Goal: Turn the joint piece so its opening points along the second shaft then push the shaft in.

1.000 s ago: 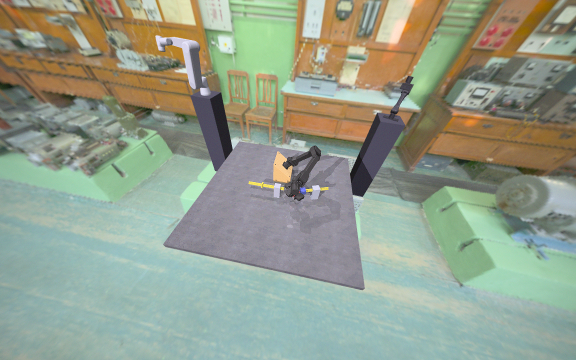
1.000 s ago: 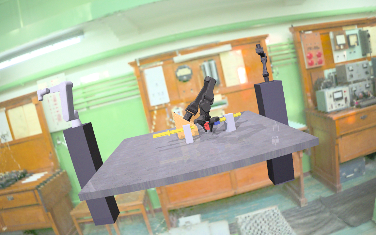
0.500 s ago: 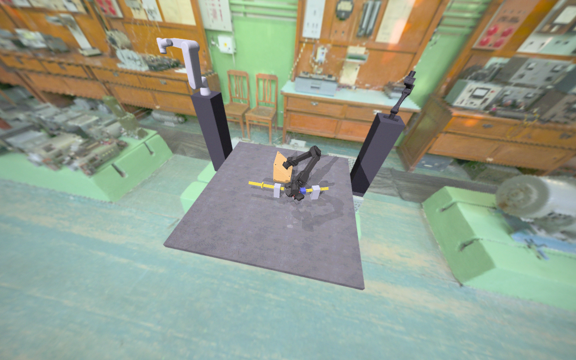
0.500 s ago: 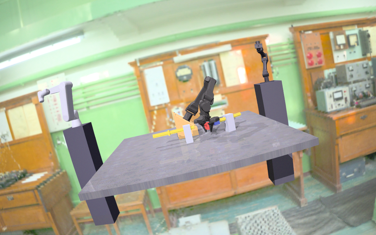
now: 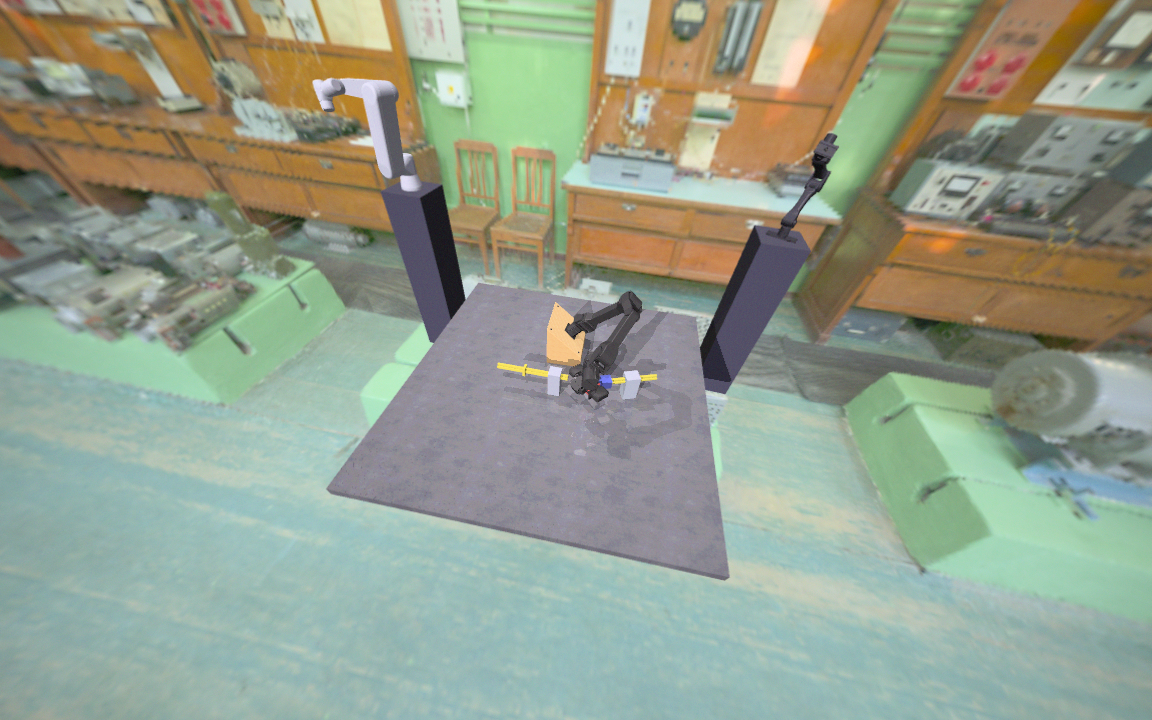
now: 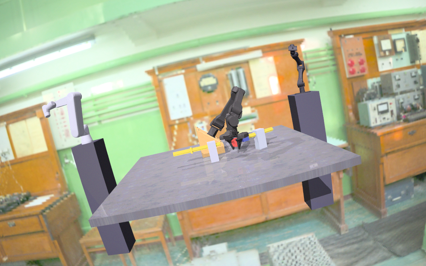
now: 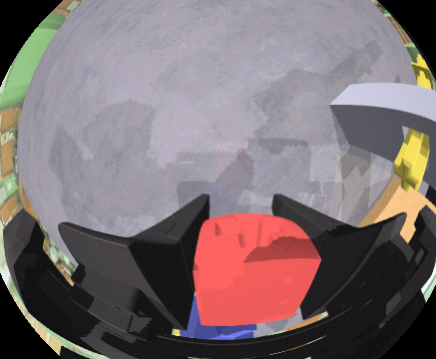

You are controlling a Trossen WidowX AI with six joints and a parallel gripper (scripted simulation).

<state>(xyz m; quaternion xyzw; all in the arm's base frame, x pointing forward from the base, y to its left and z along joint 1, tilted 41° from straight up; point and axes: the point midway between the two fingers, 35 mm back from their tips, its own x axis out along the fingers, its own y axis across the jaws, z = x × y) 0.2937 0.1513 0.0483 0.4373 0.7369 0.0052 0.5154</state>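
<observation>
My gripper tip is now 40 mm below the red square joint piece, 10 mm to the right of it and 10 mm past it.
</observation>
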